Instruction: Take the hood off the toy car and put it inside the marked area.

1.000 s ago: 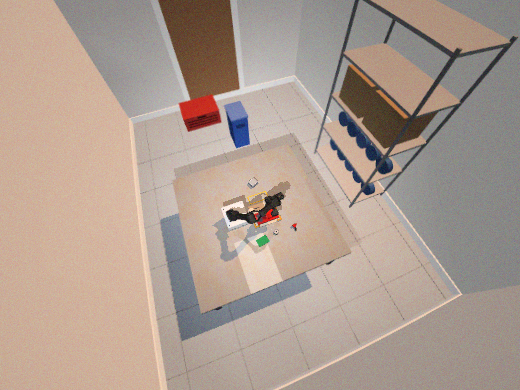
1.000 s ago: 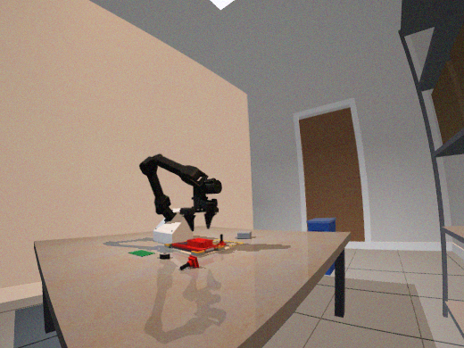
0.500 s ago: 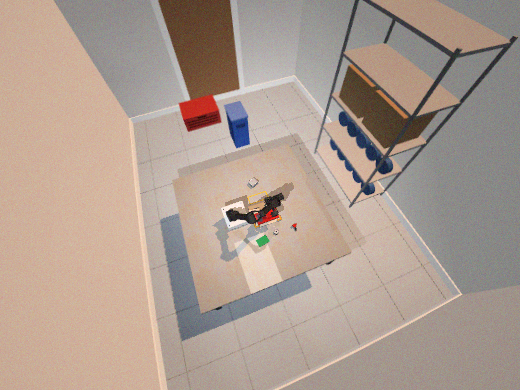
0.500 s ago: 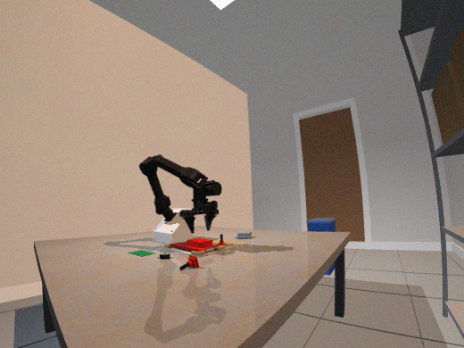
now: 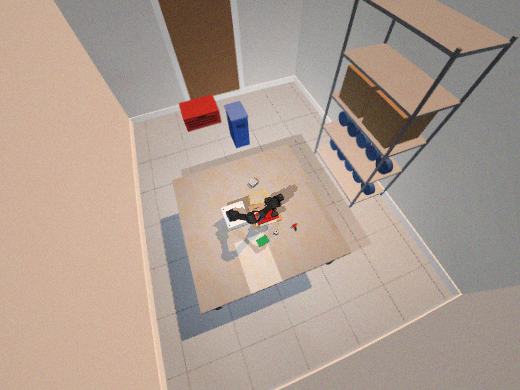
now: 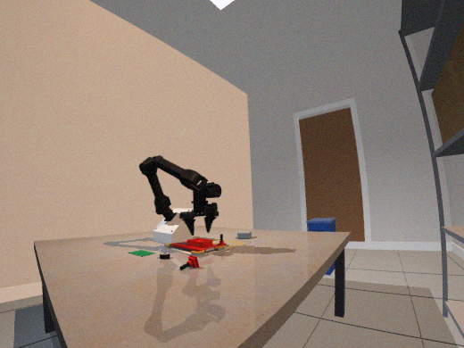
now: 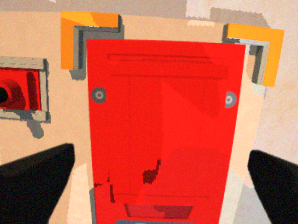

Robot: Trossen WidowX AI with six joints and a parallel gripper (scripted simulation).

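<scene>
My gripper tip is 40 mm above the red hood. Round my gripper tip: green patch (190 mm to the right, 170 mm behind, 80 mm below); then black wheel (170 mm to the right, 70 mm below, 30 mm behind); then black axle peg (120 mm to the left, 40 mm below, 20 mm ahead).
</scene>
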